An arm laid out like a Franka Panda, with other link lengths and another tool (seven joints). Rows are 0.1 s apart.
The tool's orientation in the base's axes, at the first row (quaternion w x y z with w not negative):
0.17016, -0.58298, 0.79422, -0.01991
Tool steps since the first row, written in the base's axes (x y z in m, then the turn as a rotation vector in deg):
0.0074, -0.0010, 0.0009, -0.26, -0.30, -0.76
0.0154, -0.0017, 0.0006, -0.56, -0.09, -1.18
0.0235, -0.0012, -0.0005, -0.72, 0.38, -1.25
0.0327, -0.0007, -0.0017, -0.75, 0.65, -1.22
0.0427, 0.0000, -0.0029, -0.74, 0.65, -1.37
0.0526, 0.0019, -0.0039, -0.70, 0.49, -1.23
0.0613, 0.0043, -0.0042, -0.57, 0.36, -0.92
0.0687, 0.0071, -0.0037, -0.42, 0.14, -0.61
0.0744, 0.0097, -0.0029, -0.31, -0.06, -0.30
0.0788, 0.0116, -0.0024, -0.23, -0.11, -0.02
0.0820, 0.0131, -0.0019, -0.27, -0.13, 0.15
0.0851, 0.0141, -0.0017, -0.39, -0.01, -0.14
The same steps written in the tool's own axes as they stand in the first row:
-0.0012, -0.0073, 0.0012, 0.54, 0.32, 0.59
-0.0026, -0.0148, 0.0037, 0.52, 0.76, 0.93
-0.0049, -0.0219, 0.0072, 0.14, 1.07, 1.03
-0.0075, -0.0299, 0.0111, -0.11, 1.18, 1.04
-0.0105, -0.0386, 0.0153, -0.07, 1.20, 1.18
-0.0146, -0.0468, 0.0194, 0.03, 1.08, 1.03
-0.0191, -0.0540, 0.0227, 0.04, 0.85, 0.76
-0.0237, -0.0600, 0.0248, 0.13, 0.57, 0.47
-0.0279, -0.0646, 0.0262, 0.21, 0.33, 0.18
-0.0309, -0.0682, 0.0273, 0.17, 0.18, -0.07
-0.0333, -0.0708, 0.0280, 0.16, 0.17, -0.24
-0.0351, -0.0733, 0.0289, 0.15, 0.39, 0.02

